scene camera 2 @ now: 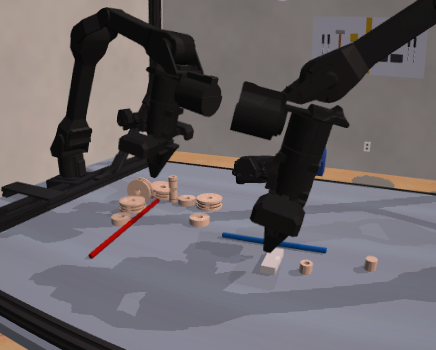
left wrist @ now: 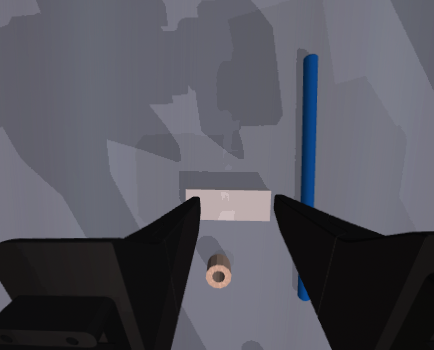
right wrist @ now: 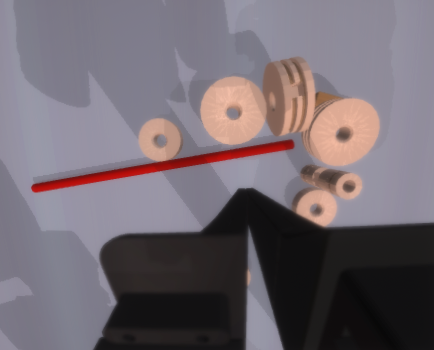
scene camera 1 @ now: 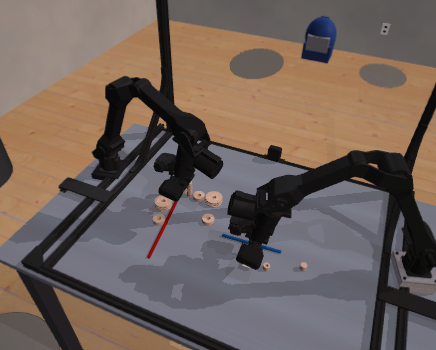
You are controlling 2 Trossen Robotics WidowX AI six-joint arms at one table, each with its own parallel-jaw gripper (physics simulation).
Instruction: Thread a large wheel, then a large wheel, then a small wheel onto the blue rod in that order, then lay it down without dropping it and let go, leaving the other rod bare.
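Places are measured from the left arm's base along level axes (x left, y back, z up), in metres.
Pixels of known places: left gripper, between the fingertips: (scene camera 2: 270, 244) (left wrist: 236, 202); right gripper, between the fingertips: (scene camera 2: 153, 177) (right wrist: 245, 195); left arm's base, origin of its link: (scene camera 1: 416, 267); right arm's base, origin of its link: (scene camera 2: 72, 176) (scene camera 1: 110, 167).
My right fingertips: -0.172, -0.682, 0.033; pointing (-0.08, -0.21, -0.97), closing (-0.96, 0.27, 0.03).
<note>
For each thing: its top centre in the pictures, then the offset to it from my right fingertips, as dx, dy, dz.
- blue rod, centre of its top: (left wrist: 310, 187) (scene camera 2: 273, 240) (scene camera 1: 251, 242) +0.112, +0.236, -0.069
- red rod, centre of its top: (right wrist: 155, 167) (scene camera 2: 129, 221) (scene camera 1: 165, 223) +0.069, -0.032, -0.069
- large wheel, centre of its top: (right wrist: 299, 88) (scene camera 2: 139, 178) -0.055, -0.050, -0.023
- white block, centre of its top: (left wrist: 228, 205) (scene camera 2: 272, 256) +0.173, +0.234, -0.066
- tall grooved peg, centre of its top: (right wrist: 349, 186) (scene camera 2: 172, 176) -0.070, +0.022, -0.020
The blue rod (scene camera 1: 230, 237) (scene camera 2: 310, 247) (left wrist: 310, 130) lies bare on the table. The red rod (scene camera 1: 160, 232) (scene camera 2: 117, 233) (right wrist: 200, 160) also lies bare. Large wheels (scene camera 2: 132, 206) (scene camera 2: 209, 202) (right wrist: 217, 110) lie flat; another large wheel (scene camera 2: 139, 188) (right wrist: 295, 95) stands on edge. Small wheels (scene camera 1: 159, 223) (scene camera 2: 199, 222) (right wrist: 147, 147) lie around them. My left gripper (scene camera 2: 272, 247) (left wrist: 236, 202) is open and empty above a white block, its right finger partly covering the blue rod in the left wrist view. My right gripper (scene camera 2: 156, 172) (right wrist: 245, 195) is shut and empty above the table near the red rod.
The white block (scene camera 2: 271, 262) (left wrist: 235, 206) lies beside the blue rod. Two short cylinders (scene camera 1: 266, 268) (scene camera 2: 371, 265) are to its right in scene camera 2. A tall grooved peg (scene camera 2: 173, 189) (right wrist: 325, 181) stands among the wheels. A dark frame rail (scene camera 1: 125, 300) edges the table.
</note>
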